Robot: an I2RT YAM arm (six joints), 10 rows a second.
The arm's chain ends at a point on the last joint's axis. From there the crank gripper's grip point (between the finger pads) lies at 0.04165 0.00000 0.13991 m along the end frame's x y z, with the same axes.
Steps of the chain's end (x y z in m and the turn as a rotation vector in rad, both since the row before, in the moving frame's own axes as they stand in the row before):
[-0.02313, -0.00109, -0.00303, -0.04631, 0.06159, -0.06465]
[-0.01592, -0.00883, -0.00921, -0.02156, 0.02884, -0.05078]
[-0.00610, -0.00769, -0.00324, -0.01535, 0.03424, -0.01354]
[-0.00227, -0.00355, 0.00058, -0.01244, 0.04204, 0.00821]
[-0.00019, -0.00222, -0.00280, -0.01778, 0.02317, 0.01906]
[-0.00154, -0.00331, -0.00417, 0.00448, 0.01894, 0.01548]
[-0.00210, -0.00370, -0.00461, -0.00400, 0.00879, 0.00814]
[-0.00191, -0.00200, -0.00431, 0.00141, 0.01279, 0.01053]
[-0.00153, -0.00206, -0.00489, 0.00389, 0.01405, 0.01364]
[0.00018, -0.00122, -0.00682, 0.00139, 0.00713, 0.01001]
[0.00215, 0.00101, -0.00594, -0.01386, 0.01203, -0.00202]
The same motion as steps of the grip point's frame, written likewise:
[-0.01448, 0.00235, -0.00594, -0.04631, 0.06159, -0.06465]
[-0.01188, -0.00804, -0.01048, -0.02156, 0.02884, -0.05078]
[-0.00132, -0.00615, -0.00476, -0.01535, 0.03424, -0.01354]
[0.00356, -0.00146, -0.00131, -0.01244, 0.04204, 0.00821]
[0.00301, 0.00108, -0.00383, -0.01778, 0.02317, 0.01906]
[0.00110, -0.00327, -0.00498, 0.00448, 0.01894, 0.01548]
[-0.00088, -0.00280, -0.00498, -0.00400, 0.00879, 0.00814]
[-0.00013, -0.00175, -0.00485, 0.00141, 0.01279, 0.01053]
[0.00043, -0.00202, -0.00549, 0.00389, 0.01405, 0.01364]
[0.00118, -0.00099, -0.00712, 0.00139, 0.00713, 0.01001]
[0.00383, 0.00286, -0.00646, -0.01386, 0.01203, -0.00202]

